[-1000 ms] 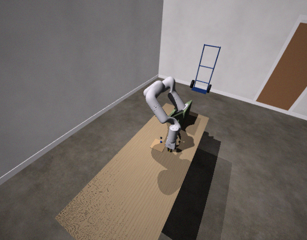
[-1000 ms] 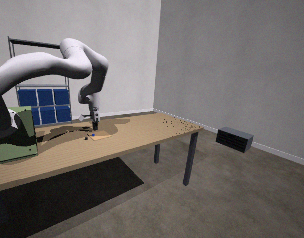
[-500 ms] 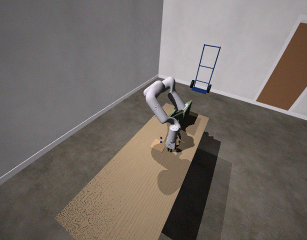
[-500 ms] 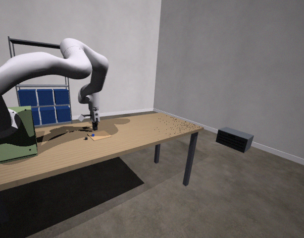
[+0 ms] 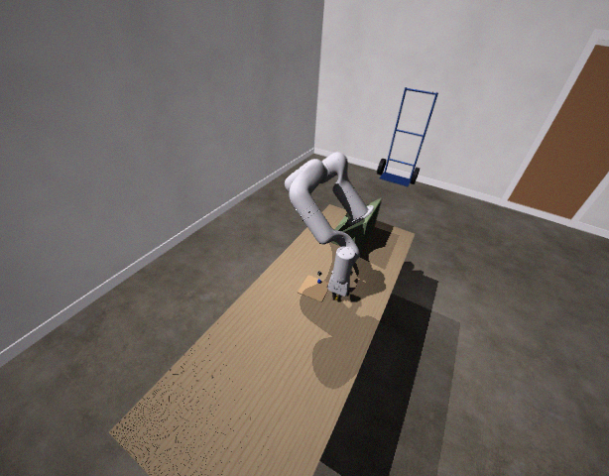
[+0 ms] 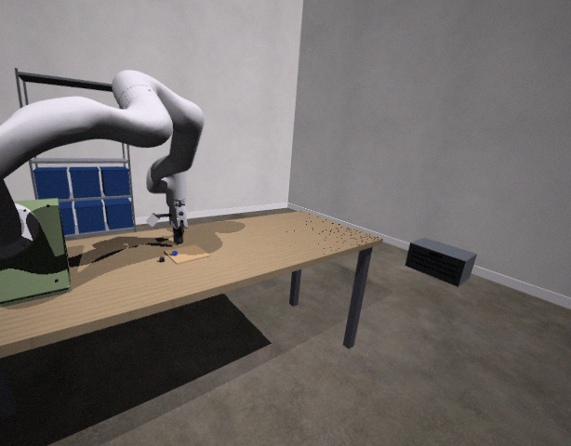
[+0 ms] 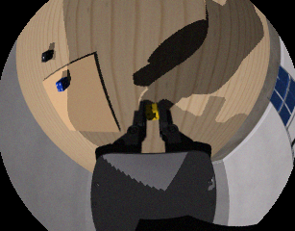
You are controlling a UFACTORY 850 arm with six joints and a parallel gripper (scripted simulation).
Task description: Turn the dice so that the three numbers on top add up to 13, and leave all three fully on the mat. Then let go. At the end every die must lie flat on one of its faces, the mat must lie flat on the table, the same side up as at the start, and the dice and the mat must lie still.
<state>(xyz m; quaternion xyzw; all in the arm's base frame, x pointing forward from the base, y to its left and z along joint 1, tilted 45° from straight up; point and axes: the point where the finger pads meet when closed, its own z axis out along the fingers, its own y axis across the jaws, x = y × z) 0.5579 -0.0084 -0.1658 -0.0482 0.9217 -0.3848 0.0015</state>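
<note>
My gripper is now 130 mm to the left of the tan mat and 20 mm above it. Also, from my hand: black die: 110 mm behind, 160 mm to the right, 20 mm below; then blue die: 50 mm behind, 130 mm to the right, 10 mm below; then yellow die: 10 mm below.
</note>
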